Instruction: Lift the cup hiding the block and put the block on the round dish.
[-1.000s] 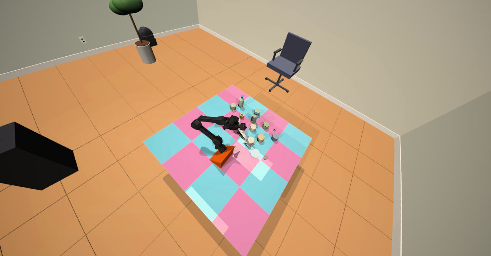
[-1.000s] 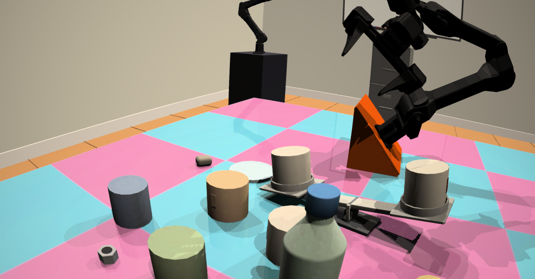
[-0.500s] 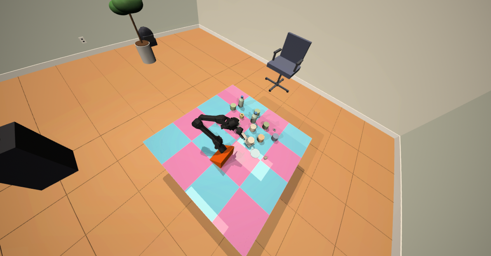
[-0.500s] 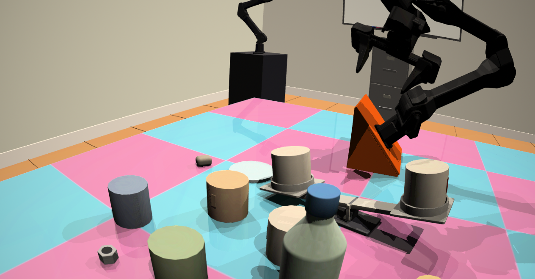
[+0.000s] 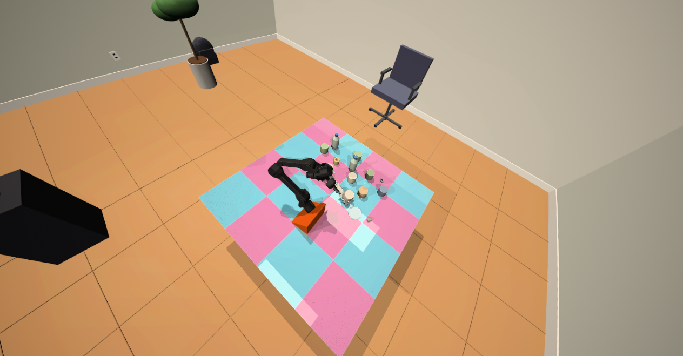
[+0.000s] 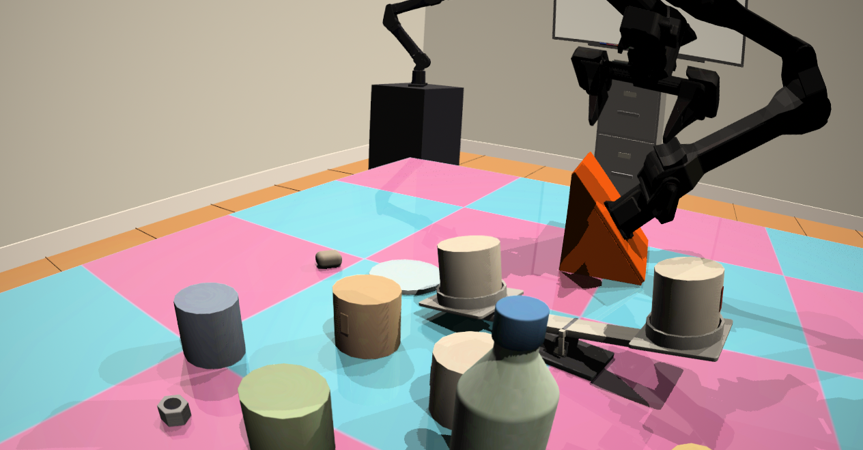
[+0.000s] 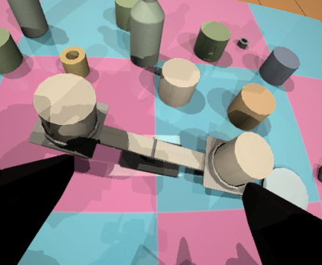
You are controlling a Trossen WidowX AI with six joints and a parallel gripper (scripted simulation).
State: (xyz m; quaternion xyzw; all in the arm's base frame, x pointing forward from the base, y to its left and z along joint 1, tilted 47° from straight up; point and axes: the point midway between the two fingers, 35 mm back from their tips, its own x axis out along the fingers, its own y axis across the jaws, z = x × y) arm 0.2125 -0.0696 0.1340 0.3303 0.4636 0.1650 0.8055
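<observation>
Right now my gripper tip is 8 cm short of the pale green block, 14 cm to the left of it and 19 cm above it. Also, from my gripper tip: tan cylinder: 22 cm ahead, 19 cm to the right, 20 cm below; then balance beam: 9 cm ahead, 1 cm to the right, 20 cm below; then round dish: 5 cm ahead, 26 cm to the right, 23 cm below.
</observation>
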